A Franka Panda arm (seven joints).
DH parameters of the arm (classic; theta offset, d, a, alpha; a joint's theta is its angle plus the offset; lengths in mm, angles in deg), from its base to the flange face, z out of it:
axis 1: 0 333 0 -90
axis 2: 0 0 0 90
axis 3: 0 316 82.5 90
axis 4: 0 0 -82.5 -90
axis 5: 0 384 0 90
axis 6: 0 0 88 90
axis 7: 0 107 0 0
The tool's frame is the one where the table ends.
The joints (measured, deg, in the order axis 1, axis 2, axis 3, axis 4, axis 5, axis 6, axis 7), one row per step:
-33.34, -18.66, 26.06, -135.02, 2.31, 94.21, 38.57
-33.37, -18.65, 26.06, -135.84, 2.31, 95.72, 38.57
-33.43, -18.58, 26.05, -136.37, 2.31, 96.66, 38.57
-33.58, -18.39, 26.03, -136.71, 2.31, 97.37, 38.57
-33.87, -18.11, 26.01, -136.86, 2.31, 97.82, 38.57
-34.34, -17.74, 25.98, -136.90, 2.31, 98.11, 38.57
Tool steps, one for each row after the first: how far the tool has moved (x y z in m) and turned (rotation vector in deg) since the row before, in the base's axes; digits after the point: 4 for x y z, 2 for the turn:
-0.0001, -0.0010, -0.0049, -0.13, -0.67, 0.01
-0.0002, -0.0010, -0.0036, -0.04, -0.35, -0.04
0.0002, -0.0017, -0.0031, 0.04, -0.21, -0.14
0.0004, -0.0025, -0.0025, 0.11, -0.06, -0.28
0.0004, -0.0038, -0.0024, 0.17, 0.06, -0.47

